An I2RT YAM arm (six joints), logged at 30 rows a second.
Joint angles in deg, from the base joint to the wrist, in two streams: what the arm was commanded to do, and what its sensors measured. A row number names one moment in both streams.
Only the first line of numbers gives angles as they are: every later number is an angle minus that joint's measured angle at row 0.
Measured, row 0:
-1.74, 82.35, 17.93, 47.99, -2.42, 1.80
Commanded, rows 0 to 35:
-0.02, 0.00, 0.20, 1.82, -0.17, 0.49
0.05, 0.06, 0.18, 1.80, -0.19, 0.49
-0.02, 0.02, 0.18, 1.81, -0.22, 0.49
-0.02, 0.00, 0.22, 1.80, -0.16, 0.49
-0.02, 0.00, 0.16, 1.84, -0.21, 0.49
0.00, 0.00, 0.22, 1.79, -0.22, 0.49
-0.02, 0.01, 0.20, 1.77, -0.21, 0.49
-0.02, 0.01, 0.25, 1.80, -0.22, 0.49
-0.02, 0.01, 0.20, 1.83, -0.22, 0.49
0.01, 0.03, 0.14, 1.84, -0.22, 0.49
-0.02, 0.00, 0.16, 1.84, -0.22, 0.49
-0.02, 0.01, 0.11, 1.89, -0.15, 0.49
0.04, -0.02, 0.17, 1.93, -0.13, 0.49
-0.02, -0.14, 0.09, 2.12, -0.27, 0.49
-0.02, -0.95, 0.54, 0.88, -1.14, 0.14
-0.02, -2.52, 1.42, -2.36, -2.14, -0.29
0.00, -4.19, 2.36, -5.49, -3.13, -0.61
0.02, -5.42, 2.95, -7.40, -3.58, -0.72
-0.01, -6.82, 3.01, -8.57, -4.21, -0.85
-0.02, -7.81, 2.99, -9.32, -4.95, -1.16
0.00, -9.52, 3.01, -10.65, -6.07, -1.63
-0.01, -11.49, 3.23, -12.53, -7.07, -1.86
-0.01, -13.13, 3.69, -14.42, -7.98, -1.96
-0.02, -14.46, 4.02, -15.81, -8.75, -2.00
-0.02, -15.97, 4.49, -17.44, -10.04, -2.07
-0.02, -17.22, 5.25, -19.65, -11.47, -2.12
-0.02, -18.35, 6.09, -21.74, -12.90, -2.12
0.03, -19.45, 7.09, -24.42, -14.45, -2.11
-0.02, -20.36, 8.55, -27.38, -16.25, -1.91
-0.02, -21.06, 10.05, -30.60, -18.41, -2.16
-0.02, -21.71, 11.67, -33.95, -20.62, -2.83
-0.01, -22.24, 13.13, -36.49, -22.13, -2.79
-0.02, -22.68, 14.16, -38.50, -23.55, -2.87
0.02, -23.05, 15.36, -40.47, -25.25, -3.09
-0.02, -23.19, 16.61, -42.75, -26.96, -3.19
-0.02, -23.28, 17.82, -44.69, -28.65, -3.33
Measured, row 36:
-0.02, -22.89, 15.61, -34.93, -21.17, -2.27
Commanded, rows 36 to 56:
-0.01, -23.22, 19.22, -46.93, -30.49, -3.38
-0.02, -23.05, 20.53, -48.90, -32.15, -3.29
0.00, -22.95, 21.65, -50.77, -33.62, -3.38
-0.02, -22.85, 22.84, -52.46, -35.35, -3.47
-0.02, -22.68, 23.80, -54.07, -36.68, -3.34
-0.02, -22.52, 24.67, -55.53, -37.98, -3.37
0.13, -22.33, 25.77, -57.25, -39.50, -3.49
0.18, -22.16, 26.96, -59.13, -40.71, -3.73
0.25, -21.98, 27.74, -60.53, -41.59, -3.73
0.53, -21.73, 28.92, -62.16, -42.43, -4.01
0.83, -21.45, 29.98, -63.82, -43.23, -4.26
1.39, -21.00, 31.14, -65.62, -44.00, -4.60
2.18, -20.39, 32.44, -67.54, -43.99, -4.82
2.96, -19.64, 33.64, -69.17, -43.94, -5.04
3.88, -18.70, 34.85, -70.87, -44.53, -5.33
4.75, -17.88, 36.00, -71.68, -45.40, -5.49
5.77, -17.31, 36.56, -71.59, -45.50, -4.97
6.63, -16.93, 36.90, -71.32, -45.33, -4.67
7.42, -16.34, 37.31, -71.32, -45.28, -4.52
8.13, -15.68, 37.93, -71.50, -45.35, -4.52
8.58, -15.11, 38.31, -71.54, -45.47, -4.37
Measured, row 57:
7.50, -16.16, 37.23, -69.40, -43.82, -3.93
